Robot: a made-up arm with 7 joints. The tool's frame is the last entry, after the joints.
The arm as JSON. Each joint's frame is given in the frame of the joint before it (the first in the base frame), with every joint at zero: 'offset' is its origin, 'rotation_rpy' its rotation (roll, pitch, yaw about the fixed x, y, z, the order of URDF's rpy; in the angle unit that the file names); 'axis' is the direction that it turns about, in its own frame. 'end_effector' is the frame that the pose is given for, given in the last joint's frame.
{
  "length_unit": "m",
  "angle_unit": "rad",
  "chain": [
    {
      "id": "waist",
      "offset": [
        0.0,
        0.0,
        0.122
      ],
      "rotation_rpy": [
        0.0,
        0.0,
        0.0
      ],
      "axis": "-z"
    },
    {
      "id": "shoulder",
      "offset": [
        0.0,
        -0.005,
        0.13
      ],
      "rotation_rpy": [
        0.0,
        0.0,
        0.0
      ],
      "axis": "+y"
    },
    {
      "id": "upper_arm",
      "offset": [
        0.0,
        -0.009,
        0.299
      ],
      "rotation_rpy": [
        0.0,
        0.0,
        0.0
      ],
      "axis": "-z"
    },
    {
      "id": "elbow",
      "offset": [
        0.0,
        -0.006,
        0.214
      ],
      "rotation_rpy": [
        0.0,
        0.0,
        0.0
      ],
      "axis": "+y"
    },
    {
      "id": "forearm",
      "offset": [
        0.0,
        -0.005,
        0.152
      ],
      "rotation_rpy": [
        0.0,
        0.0,
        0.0
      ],
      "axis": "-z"
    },
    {
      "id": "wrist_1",
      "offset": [
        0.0,
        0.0,
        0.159
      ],
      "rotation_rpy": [
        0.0,
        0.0,
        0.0
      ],
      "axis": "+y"
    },
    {
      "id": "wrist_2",
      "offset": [
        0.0,
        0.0,
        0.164
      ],
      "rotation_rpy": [
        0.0,
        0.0,
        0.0
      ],
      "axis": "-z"
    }
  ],
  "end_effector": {
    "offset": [
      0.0,
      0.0,
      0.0
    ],
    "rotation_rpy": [
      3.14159,
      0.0,
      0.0
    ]
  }
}
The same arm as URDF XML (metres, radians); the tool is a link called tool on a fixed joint. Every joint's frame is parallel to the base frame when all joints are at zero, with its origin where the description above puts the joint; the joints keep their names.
<robot name="arm">
  <link name="base_link"/>
  <link name="link1"/>
  <link name="link2"/>
  <link name="link3"/>
  <link name="link4"/>
  <link name="link5"/>
  <link name="link6"/>
  <link name="link7"/>
  <link name="tool"/>
  <joint name="waist" type="continuous">
    <parent link="base_link"/>
    <child link="link1"/>
    <origin xyz="0 0 0.122"/>
    <axis xyz="0 0 -1"/>
  </joint>
  <joint name="shoulder" type="continuous">
    <parent link="link1"/>
    <child link="link2"/>
    <origin xyz="0 -0.005 0.13"/>
    <axis xyz="0 1 0"/>
  </joint>
  <joint name="upper_arm" type="continuous">
    <parent link="link2"/>
    <child link="link3"/>
    <origin xyz="0 -0.009 0.299"/>
    <axis xyz="0 0 -1"/>
  </joint>
  <joint name="elbow" type="continuous">
    <parent link="link3"/>
    <child link="link4"/>
    <origin xyz="0 -0.006 0.214"/>
    <axis xyz="0 1 0"/>
  </joint>
  <joint name="forearm" type="continuous">
    <parent link="link4"/>
    <child link="link5"/>
    <origin xyz="0 -0.005 0.152"/>
    <axis xyz="0 0 -1"/>
  </joint>
  <joint name="wrist_1" type="continuous">
    <parent link="link5"/>
    <child link="link6"/>
    <origin xyz="0 0 0.159"/>
    <axis xyz="0 1 0"/>
  </joint>
  <joint name="wrist_2" type="continuous">
    <parent link="link6"/>
    <child link="link7"/>
    <origin xyz="0 0 0.164"/>
    <axis xyz="0 0 -1"/>
  </joint>
  <joint name="tool_fixed" type="fixed">
    <parent link="link7"/>
    <child link="tool"/>
    <origin xyz="0 0 0" rpy="3.1416 0 0"/>
  </joint>
</robot>

